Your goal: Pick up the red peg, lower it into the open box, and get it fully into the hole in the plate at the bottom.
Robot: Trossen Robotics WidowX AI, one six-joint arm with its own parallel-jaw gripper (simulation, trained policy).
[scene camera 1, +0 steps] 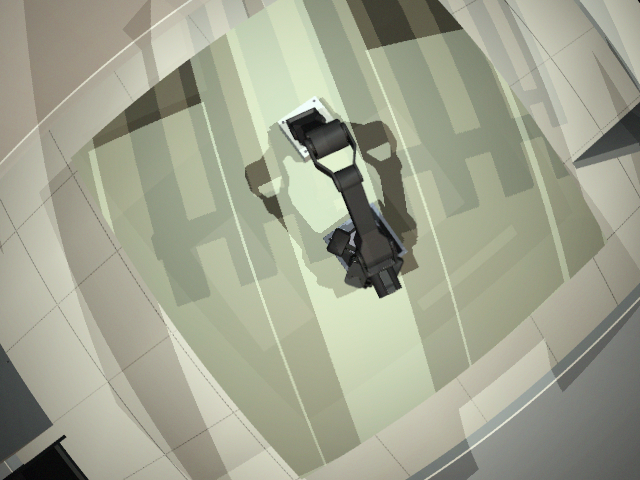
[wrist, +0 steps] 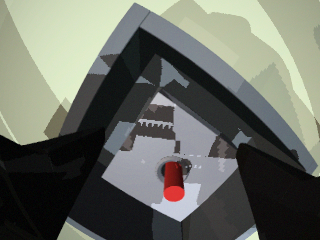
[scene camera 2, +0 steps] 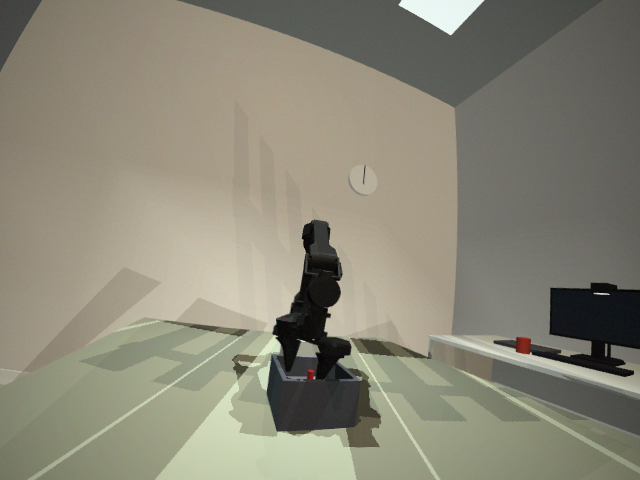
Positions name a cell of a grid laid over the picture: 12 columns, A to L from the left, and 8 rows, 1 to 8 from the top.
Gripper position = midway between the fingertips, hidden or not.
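Note:
A dark box (scene camera 2: F7) is visible in scene camera 2, and the box can also be seen in scene camera 1 (scene camera 1: H4) and in the wrist view (wrist: F2). The wrist view shows a red peg (wrist: G7) too. As for the gripper (scene camera 2: F7), it also appears in scene camera 1 (scene camera 1: G5) and in the wrist view (wrist: G5).

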